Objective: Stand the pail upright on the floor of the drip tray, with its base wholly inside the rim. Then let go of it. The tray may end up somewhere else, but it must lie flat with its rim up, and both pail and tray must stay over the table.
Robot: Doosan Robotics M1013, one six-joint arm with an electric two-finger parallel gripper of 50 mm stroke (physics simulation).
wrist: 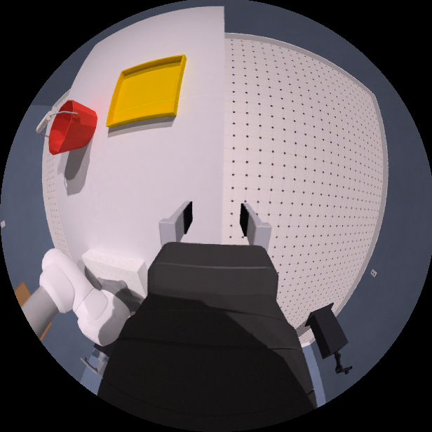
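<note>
The red pail (80, 128) stands at the left of the view, beside the tray and apart from it. Its open mouth faces the left edge of the view, and its wire handle with a white grip (44, 123) sticks out past the rim. The yellow drip tray (150, 92) lies flat on the table, rim up, in the upper left. Its floor holds nothing. My gripper (216, 211) is open and empty, high over the table's right edge, well away from both pail and tray. The pail's base is hidden from this angle.
The white table (160, 165) ends in a straight edge right of the tray. Beyond it lies a dotted floor (300, 150). A pale block (117, 265) and a white arm (62, 280) show at lower left. A black box on a stand (327, 330) is at lower right.
</note>
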